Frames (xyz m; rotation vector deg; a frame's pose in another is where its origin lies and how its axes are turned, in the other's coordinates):
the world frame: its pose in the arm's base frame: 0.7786 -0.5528 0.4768 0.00 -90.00 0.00
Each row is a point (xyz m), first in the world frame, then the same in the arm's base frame.
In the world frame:
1: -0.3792 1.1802 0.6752
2: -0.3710 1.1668 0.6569
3: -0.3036 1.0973 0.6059
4: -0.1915 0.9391 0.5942
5: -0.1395 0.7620 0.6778
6: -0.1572 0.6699 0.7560
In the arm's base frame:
1: 0.1034 0.6274 0.0976
2: 0.1217 0.6140 0.1058
3: 0.1727 0.5445 0.1732
4: 0.1844 0.3863 0.2853
5: 0.1008 0.2092 0.3373
6: 0.0226 0.1171 0.3196

